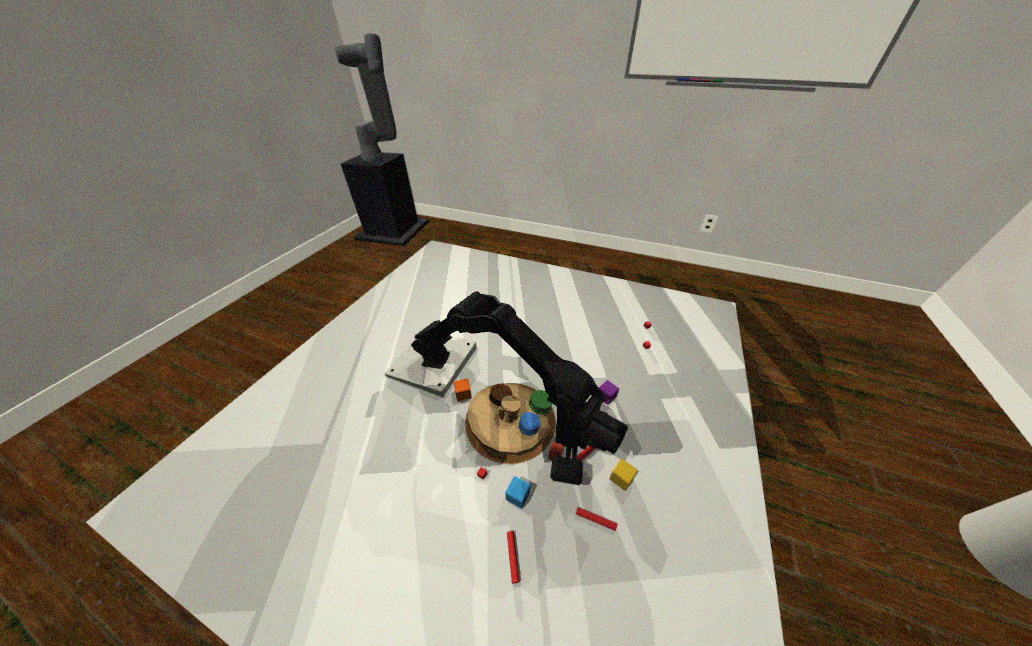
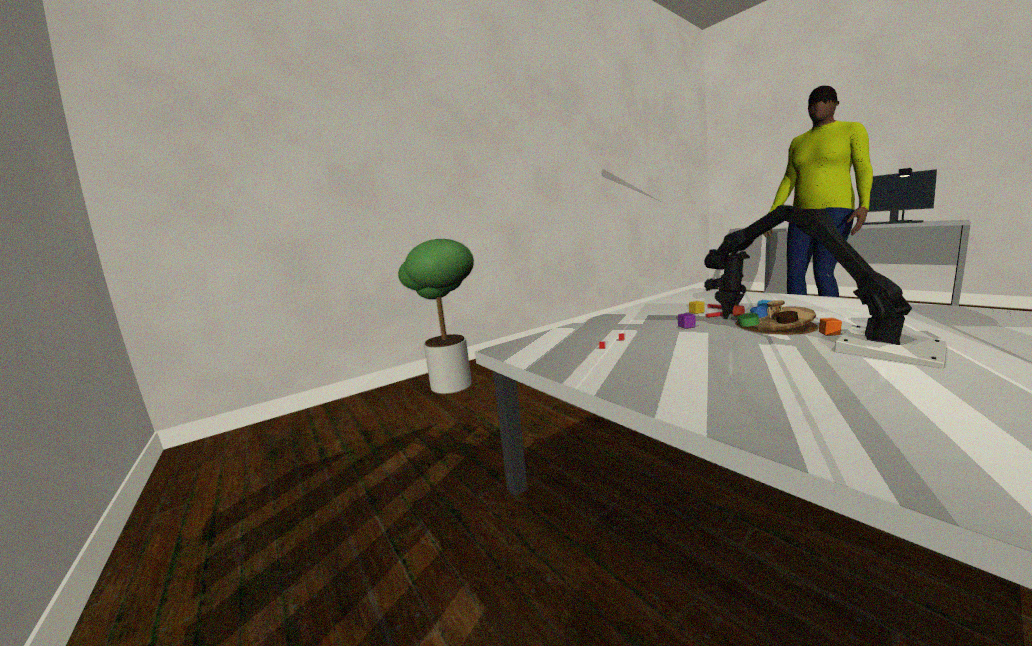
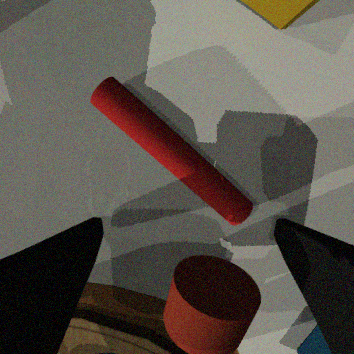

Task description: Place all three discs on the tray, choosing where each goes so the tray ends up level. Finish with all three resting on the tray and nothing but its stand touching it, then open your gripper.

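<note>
The round wooden tray [image 1: 487, 435] [image 3: 107, 336] has a short post [image 1: 509, 409] at its middle; I cannot tell whether it is level. A green disc [image 1: 540, 401] [image 2: 748, 320], a blue disc [image 1: 529, 423] [image 2: 759, 310] and a dark brown round piece [image 1: 500, 393] [image 2: 786, 316] are on it. A red disc [image 1: 556, 450] [image 2: 738, 310] [image 3: 207, 305] stands upright beside the tray's rim. My gripper [image 1: 569, 459] [image 2: 728, 312] [image 3: 190, 226] is open and empty, low over the table beyond the red disc, pointing down. The tray's stand is hidden.
A red rod [image 1: 584, 452] [image 3: 172, 150] lies by the fingers. A yellow cube [image 1: 623, 473] [image 2: 696, 307] [image 3: 281, 12], a light blue cube [image 1: 517, 491], a purple cube [image 1: 607, 391] [image 2: 686, 320] and an orange cube [image 1: 462, 390] [image 2: 830, 326] surround the tray. Two more red rods [image 1: 596, 518] [image 1: 513, 556] lie farther out.
</note>
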